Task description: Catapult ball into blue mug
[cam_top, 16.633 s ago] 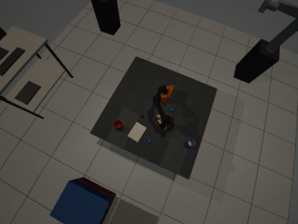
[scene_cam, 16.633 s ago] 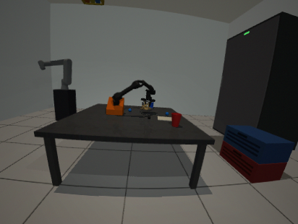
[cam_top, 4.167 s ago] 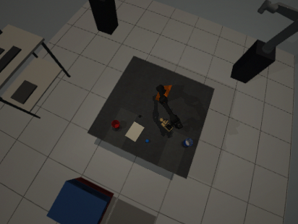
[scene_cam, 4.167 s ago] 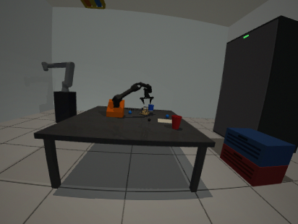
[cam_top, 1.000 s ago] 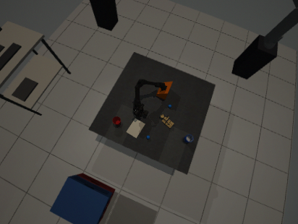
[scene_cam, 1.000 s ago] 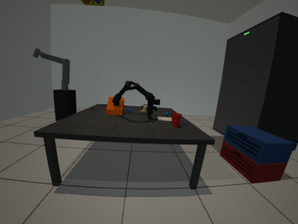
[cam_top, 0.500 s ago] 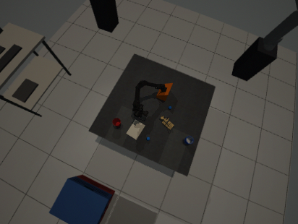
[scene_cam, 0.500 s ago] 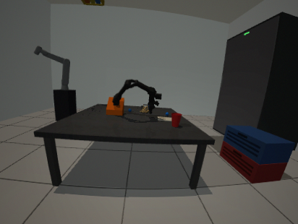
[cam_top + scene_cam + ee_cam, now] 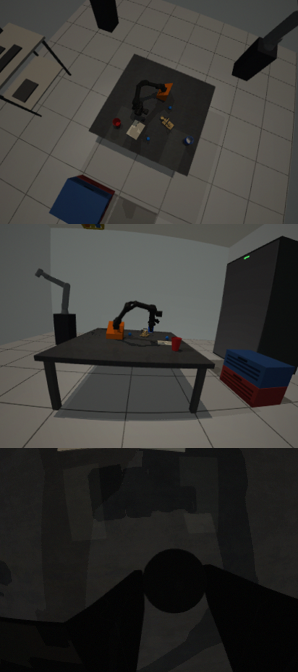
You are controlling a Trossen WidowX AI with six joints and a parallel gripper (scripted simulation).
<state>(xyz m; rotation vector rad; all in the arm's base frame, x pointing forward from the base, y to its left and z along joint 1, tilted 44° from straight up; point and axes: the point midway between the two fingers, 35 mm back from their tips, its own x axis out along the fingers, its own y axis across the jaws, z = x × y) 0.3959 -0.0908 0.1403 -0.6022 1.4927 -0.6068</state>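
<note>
My gripper tip is 60 mm past the wooden catapult, 330 mm to the right of it and 80 mm above it. From my gripper tip the other things lie so: flat pad (200 mm ahead, 20 mm to the left, 130 mm below); then black ball (10 mm above); then red mug (220 mm ahead, 210 mm to the right, 100 mm below).
</note>
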